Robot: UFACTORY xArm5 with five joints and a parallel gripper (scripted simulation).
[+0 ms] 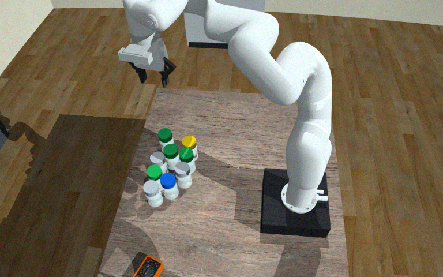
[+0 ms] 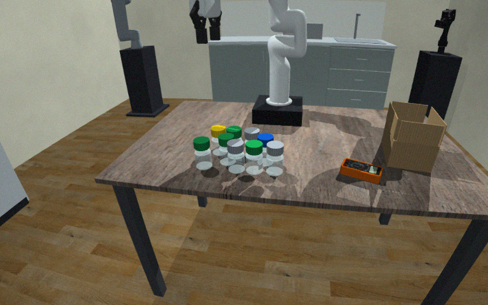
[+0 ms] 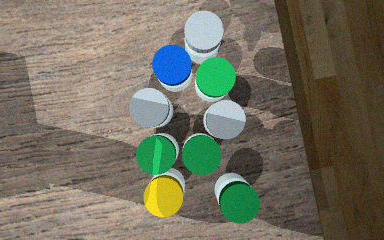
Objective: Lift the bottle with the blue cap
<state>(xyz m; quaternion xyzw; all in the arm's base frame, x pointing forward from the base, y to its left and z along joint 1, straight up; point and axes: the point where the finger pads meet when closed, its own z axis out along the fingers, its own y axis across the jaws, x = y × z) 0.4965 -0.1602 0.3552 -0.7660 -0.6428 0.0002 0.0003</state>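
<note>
My hand is 30 mm past the blue-capped bottle, 160 mm to the right of it and 380 mm above it. The rest, counted from my hand: yellow-capped bottle (80 mm behind, 20 mm to the right, 380 mm below); orange multimeter (20 mm behind, 480 mm to the left, 410 mm below).
</note>
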